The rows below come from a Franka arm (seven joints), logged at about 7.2 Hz.
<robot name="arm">
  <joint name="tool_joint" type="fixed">
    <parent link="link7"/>
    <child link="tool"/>
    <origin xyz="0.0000 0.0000 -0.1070" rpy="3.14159 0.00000 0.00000"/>
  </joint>
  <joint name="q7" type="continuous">
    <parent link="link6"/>
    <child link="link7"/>
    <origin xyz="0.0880 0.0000 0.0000"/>
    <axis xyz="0 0 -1"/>
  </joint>
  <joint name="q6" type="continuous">
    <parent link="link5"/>
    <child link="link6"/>
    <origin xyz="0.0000 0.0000 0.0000"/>
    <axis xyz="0 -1 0"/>
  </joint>
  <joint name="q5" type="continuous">
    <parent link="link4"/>
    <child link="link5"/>
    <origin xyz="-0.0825 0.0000 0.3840"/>
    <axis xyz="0 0 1"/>
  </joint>
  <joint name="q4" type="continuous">
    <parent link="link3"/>
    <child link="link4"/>
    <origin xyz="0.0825 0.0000 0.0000"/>
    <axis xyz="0 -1 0"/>
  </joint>
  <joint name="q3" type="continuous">
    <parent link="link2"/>
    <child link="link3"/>
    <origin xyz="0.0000 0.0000 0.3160"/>
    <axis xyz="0 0 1"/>
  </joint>
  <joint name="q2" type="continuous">
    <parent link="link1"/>
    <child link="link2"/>
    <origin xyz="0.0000 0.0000 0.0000"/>
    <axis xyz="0 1 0"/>
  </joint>
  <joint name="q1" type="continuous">
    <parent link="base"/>
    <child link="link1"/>
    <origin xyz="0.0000 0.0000 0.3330"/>
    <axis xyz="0 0 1"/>
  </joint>
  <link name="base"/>
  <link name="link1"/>
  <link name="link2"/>
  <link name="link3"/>
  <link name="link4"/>
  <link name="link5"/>
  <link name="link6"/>
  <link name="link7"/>
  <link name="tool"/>
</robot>
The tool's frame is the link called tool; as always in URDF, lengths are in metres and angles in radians. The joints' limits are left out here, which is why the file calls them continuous.
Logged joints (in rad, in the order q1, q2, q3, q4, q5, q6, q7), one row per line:
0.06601, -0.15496, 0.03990, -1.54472, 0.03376, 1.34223, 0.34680
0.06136, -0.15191, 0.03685, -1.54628, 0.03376, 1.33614, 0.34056
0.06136, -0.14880, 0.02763, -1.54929, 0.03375, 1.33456, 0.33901
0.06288, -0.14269, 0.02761, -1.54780, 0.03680, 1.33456, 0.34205
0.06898, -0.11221, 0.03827, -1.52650, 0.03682, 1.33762, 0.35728
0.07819, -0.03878, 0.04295, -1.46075, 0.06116, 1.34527, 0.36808
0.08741, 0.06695, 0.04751, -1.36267, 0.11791, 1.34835, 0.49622
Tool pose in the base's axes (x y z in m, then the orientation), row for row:
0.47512, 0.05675, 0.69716, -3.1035, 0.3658, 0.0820
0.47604, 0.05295, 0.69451, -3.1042, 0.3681, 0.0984
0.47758, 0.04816, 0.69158, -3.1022, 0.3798, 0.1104
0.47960, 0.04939, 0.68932, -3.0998, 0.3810, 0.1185
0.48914, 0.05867, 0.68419, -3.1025, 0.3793, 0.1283
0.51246, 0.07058, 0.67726, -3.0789, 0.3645, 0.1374
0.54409, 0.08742, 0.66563, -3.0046, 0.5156, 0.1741
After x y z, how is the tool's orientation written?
As a rotation vector, in radians.
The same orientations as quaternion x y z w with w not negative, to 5 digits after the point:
-0.99275, 0.11701, 0.02623, 0.00777
-0.99253, 0.11770, 0.03146, 0.00705
-0.99194, 0.12144, 0.03530, 0.00714
-0.99178, 0.12190, 0.03791, 0.00811
-0.99175, 0.12125, 0.04101, 0.00668
-0.99191, 0.11743, 0.04427, 0.01907
-0.98304, 0.16869, 0.05696, 0.04404

